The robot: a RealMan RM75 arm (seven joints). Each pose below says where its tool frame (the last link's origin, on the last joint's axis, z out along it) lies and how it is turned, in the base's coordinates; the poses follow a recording.
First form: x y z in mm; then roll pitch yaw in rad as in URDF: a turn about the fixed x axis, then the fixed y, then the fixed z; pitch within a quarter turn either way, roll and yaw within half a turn.
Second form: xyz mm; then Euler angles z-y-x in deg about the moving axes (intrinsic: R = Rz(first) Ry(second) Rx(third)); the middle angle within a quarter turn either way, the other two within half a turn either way. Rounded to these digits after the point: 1 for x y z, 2 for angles.
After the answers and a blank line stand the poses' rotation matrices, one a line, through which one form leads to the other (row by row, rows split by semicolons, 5 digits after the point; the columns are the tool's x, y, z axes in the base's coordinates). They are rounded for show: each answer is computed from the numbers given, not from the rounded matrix.
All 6 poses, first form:
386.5 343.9 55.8 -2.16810 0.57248 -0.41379
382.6 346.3 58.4 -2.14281 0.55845 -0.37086
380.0 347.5 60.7 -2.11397 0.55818 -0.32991
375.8 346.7 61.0 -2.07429 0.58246 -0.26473
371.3 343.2 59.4 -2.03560 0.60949 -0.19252
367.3 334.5 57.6 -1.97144 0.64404 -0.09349
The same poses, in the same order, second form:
386.5 343.9 55.8 -23.71 32.80 -124.22
382.6 346.3 58.4 -21.25 32.00 -122.77
380.0 347.5 60.7 -18.90 31.98 -121.12
375.8 346.7 61.0 -15.17 33.37 -118.85
371.3 343.2 59.4 -11.03 34.92 -116.63
367.3 334.5 57.6 -5.36 36.90 -112.96

0.76962 -0.63626 0.05351; -0.33797 -0.33485 0.87957; -0.54172 -0.69502 -0.47274
0.79042 -0.61142 0.03739; -0.30736 -0.34306 0.88760; -0.52987 -0.71307 -0.45909
0.80248 -0.59640 0.01835; -0.27479 -0.34210 0.89859; -0.52964 -0.72614 -0.43841
0.80602 -0.59127 -0.02698; -0.21851 -0.33961 0.91483; -0.55008 -0.73148 -0.40293
0.80479 -0.58803 -0.08082; -0.15688 -0.34206 0.92649; -0.57245 -0.73295 -0.36754
0.79618 -0.58688 -0.14719; -0.07465 -0.33669 0.93865; -0.60043 -0.73635 -0.31188

